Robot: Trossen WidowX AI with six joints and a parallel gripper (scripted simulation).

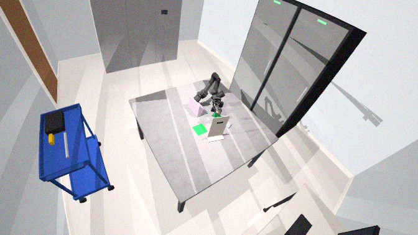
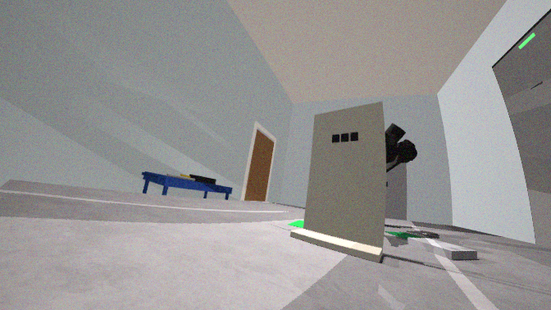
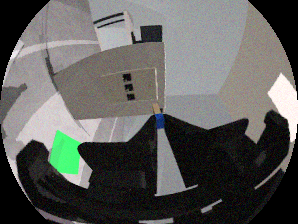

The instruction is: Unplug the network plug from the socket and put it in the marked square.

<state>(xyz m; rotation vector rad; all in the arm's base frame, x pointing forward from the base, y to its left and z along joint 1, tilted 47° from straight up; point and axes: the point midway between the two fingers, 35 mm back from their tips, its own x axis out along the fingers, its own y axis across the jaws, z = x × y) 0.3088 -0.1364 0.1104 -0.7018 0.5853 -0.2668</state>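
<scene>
The green marked square is 28 cm below my gripper tip, 10 cm to the right of it and 6 cm behind it. From my gripper tip the other things lie so: beige upright panel: 14 cm below, 10 cm ahead, 3 cm to the right; blue network plug: 1 cm ahead.
</scene>
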